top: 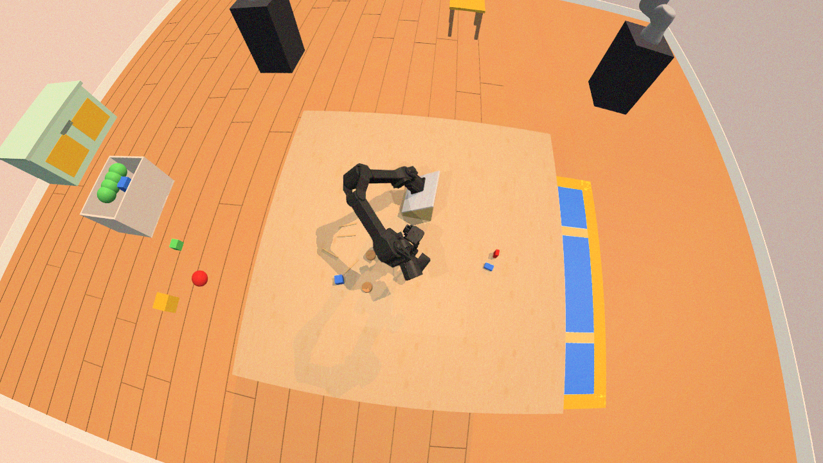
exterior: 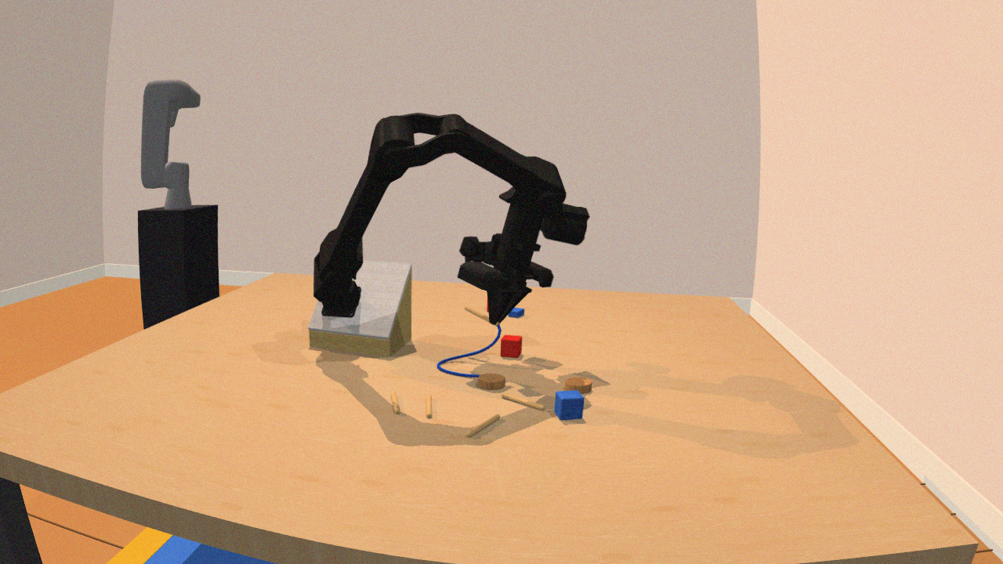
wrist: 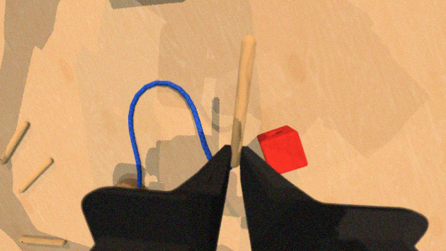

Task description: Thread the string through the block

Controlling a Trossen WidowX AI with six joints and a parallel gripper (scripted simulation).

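Right now my gripper tip is 5 cm above the red cube, 3 cm to the right of it and 3 cm short of it. Round my gripper tip: blue cube 24 cm to the right, 14 cm ahead, 5 cm below; thin wooden stick 1 cm to the left, 1 cm behind; small blue piece 33 cm to the left, 5 cm below.
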